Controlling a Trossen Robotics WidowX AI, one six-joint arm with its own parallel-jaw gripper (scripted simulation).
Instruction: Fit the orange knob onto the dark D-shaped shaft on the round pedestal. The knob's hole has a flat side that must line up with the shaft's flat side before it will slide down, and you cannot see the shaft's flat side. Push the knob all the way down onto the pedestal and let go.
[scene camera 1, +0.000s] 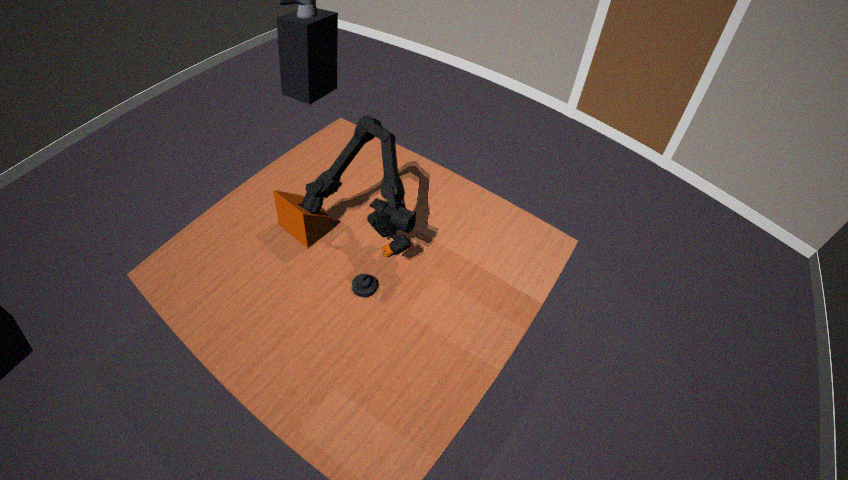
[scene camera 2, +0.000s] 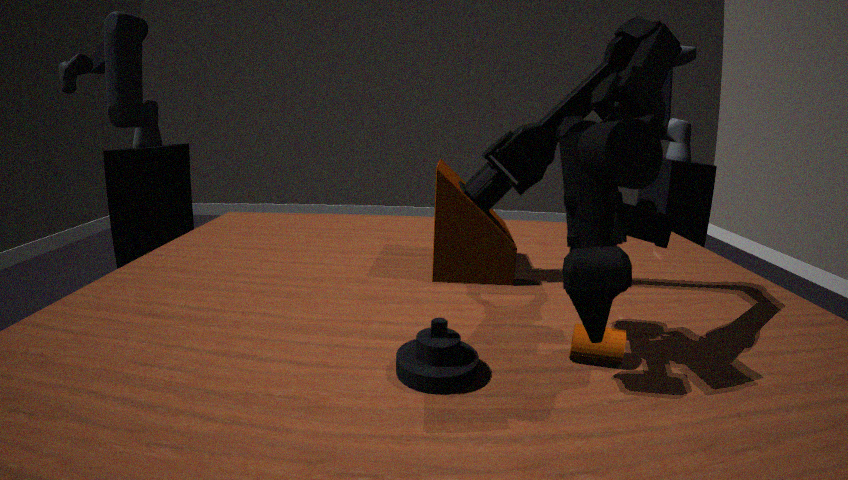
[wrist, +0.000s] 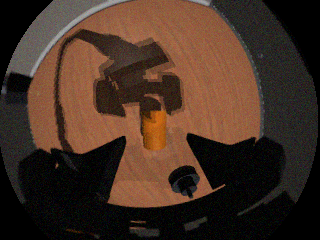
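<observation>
My gripper (scene camera 2: 595, 324), (wrist: 157, 138) is open and holds nothing. An orange knob (scene camera 2: 611, 350), (wrist: 154, 123) is visible, as is a round dark pedestal (scene camera 2: 437, 362).
</observation>
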